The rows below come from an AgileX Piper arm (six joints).
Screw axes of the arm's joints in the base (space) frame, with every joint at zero. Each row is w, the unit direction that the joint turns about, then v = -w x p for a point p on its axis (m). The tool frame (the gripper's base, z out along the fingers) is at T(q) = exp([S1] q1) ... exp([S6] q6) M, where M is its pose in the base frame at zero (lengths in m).
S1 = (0, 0, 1, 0.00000, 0.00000, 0.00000)
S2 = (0, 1, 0, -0.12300, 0.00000, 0.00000)
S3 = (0, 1, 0, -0.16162, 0.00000, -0.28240)
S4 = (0.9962, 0, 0.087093, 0.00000, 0.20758, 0.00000)
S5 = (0, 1, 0, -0.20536, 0.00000, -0.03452)
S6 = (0.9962, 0, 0.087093, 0.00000, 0.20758, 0.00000)
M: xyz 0.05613 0.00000 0.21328 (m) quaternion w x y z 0.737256 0 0.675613 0
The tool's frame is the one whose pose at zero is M.
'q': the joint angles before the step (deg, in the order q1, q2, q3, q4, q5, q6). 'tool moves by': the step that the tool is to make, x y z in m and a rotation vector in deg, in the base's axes. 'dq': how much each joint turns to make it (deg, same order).
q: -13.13, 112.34, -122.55, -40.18, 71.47, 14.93
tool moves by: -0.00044, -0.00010, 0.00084, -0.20, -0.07, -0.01
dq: 0.00, -0.09, 0.00, -0.17, -0.05, -0.01
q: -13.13, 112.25, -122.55, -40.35, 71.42, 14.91
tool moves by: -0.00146, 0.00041, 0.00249, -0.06, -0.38, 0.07
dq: 0.00, -0.33, 0.00, 0.05, -0.08, -0.02
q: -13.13, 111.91, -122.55, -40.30, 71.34, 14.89
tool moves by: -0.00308, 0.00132, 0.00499, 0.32, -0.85, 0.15
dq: 0.00, -0.68, -0.11, 0.54, 0.02, -0.03
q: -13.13, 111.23, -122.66, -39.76, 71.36, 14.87
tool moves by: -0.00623, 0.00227, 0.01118, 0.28, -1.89, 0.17
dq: 0.00, -1.23, -0.61, 0.72, 0.08, 0.00
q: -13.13, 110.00, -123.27, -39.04, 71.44, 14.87
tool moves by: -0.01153, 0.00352, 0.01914, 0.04, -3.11, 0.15
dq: 0.00, -2.06, -1.10, 0.75, 0.18, 0.00
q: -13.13, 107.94, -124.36, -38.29, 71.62, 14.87
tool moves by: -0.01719, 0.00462, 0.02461, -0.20, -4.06, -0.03
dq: 0.00, -2.82, -1.28, 0.59, 0.27, 0.20
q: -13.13, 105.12, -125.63, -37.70, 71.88, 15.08
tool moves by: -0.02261, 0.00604, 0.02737, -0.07, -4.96, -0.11
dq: 0.00, -3.49, -1.19, 0.70, 0.22, 0.60
